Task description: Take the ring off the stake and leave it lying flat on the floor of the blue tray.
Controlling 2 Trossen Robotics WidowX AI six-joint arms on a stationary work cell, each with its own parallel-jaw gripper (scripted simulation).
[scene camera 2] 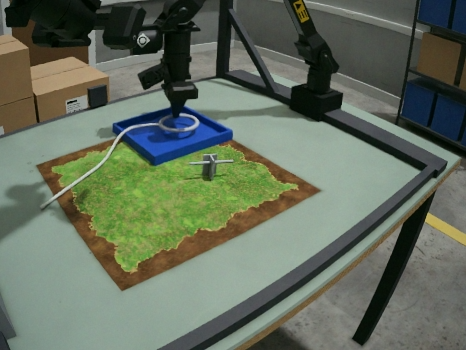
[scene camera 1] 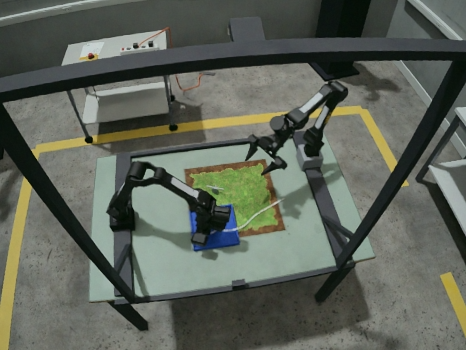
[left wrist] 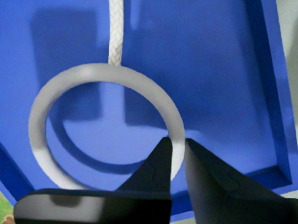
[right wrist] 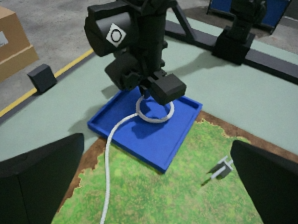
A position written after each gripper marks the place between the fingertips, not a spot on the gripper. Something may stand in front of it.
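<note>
A grass mat (scene camera 2: 139, 220) is part of the scene, as is a blue tray (scene camera 2: 156, 145), which is visible in the right wrist view (right wrist: 156, 144) and in the left wrist view (left wrist: 224, 73) too. The right gripper (scene camera 2: 111, 43) appears in scene camera 1 (scene camera 1: 253, 168) as well, and the right wrist view (right wrist: 159, 143) also shows this gripper. As for the left gripper (scene camera 2: 175, 116), both its own left wrist view (left wrist: 176, 144) and the right wrist view (right wrist: 145, 97) show it.
</note>
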